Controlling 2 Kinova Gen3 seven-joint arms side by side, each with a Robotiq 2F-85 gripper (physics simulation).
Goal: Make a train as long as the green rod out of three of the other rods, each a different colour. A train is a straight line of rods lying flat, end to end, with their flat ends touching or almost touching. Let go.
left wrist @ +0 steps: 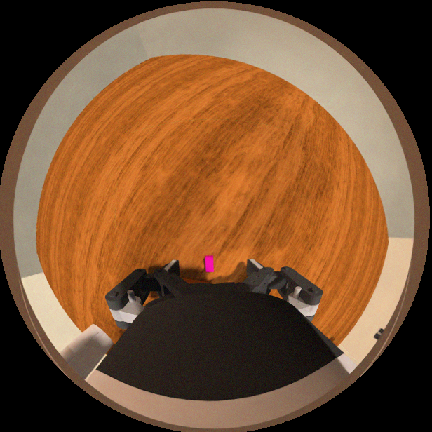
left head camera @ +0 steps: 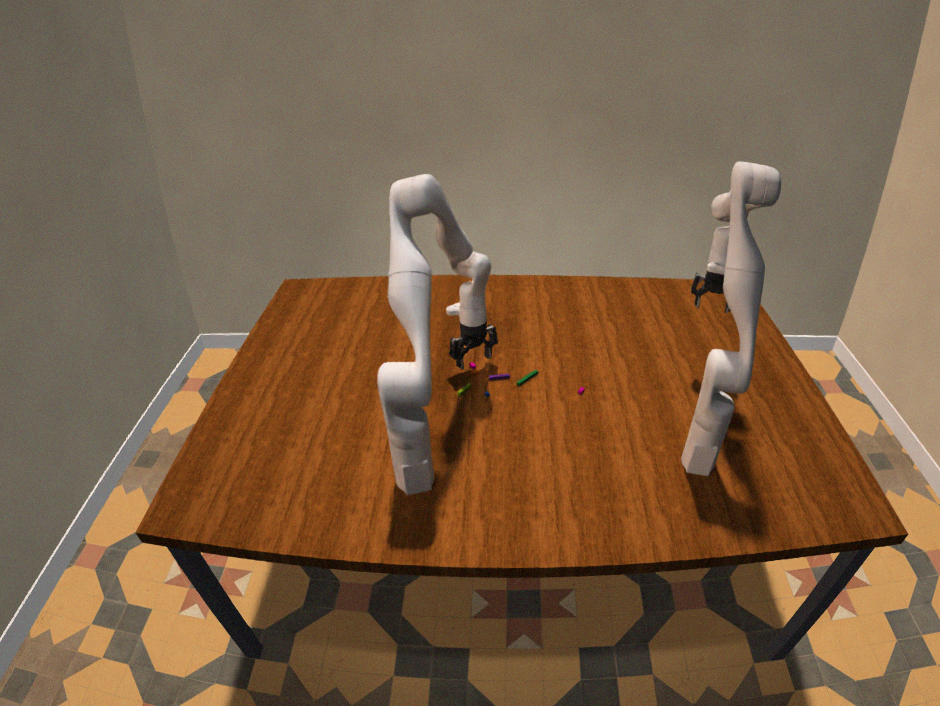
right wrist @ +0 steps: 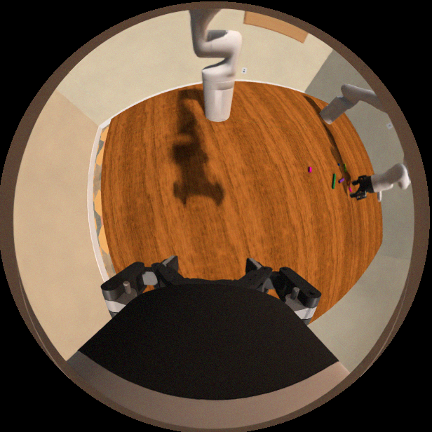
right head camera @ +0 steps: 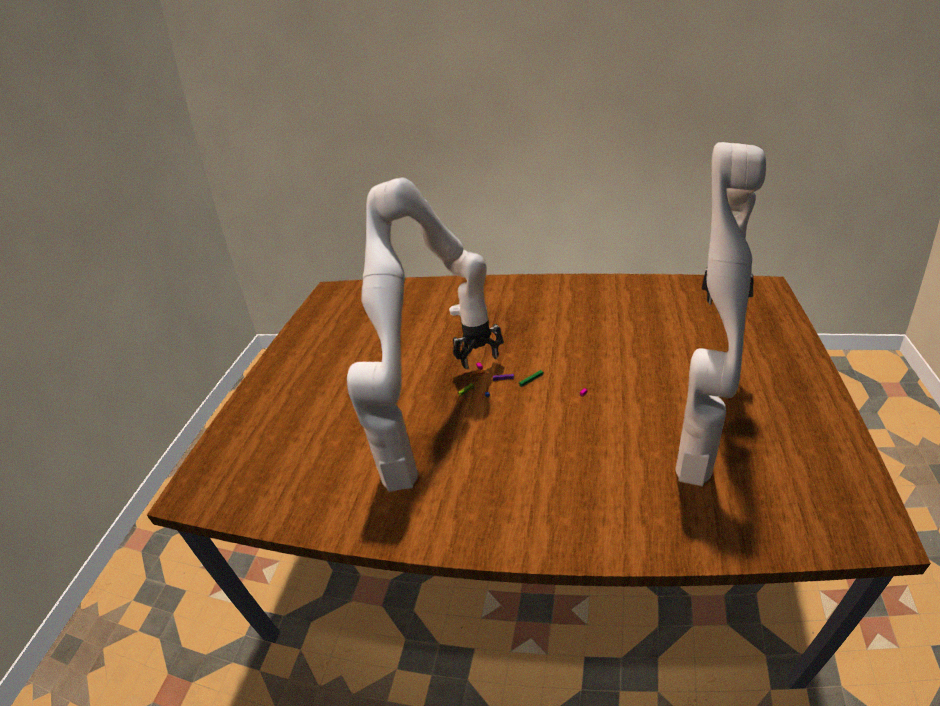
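Seen in the pictures: left gripper, fingertip midpoint: (left head camera: 474, 362) (right head camera: 480, 362); right gripper, fingertip midpoint: (left head camera: 711, 309); left arm's base, link origin: (left head camera: 414, 479) (right head camera: 399, 476); right arm's base, link origin: (left head camera: 697, 461) (right head camera: 694, 469).
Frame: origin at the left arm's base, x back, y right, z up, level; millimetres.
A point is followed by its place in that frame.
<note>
The green rod (left head camera: 526, 377) @(x -278, y 385, z 10 mm) (right head camera: 531, 377) @(x -280, y 390, z 10 mm) (right wrist: 333, 181) lies flat, with the purple rod (left head camera: 499, 376) @(x -309, y 314, z 9 mm) (right head camera: 503, 376) @(x -309, y 315, z 10 mm) to its left. A short magenta rod (left head camera: 472, 365) @(x -385, y 256, z 9 mm) (right head camera: 479, 365) @(x -383, y 258, z 10 mm) (left wrist: 209, 263) lies beneath my left gripper (left head camera: 474, 360) @(x -387, y 263, z 16 mm) (right head camera: 481, 360) @(x -387, y 263, z 16 mm) (left wrist: 213, 266), which is open and empty above it. A sliver of the orange rod (left wrist: 192, 281) shows at the left gripper's base in the left wrist view; the rest is hidden. A lime rod (left head camera: 464, 389) @(x -283, y 203, z 9 mm) (right head camera: 465, 389) @(x -282, y 202, z 10 mm) and a small blue one (left head camera: 487, 394) @(x -243, y 257, z 8 mm) (right head camera: 487, 394) @(x -244, y 258, z 8 mm) lie nearer the front. My right gripper (left head camera: 712, 307) @(x -181, y 943, z 193 mm) (right wrist: 211, 265) is open and empty, far from the rods.
Another magenta rod (left head camera: 581, 390) @(x -173, y 510, z 10 mm) (right head camera: 583, 392) @(x -172, y 510, z 8 mm) (right wrist: 310, 169) lies alone to the right of the green rod. All the rods lie on the wooden table (left head camera: 577, 486) @(x 144, y 355, z 0 mm) (right head camera: 577, 486) @(x 143, y 401, z 0 mm), between the two arm bases. The left arm's shadow falls near the lime rod.
</note>
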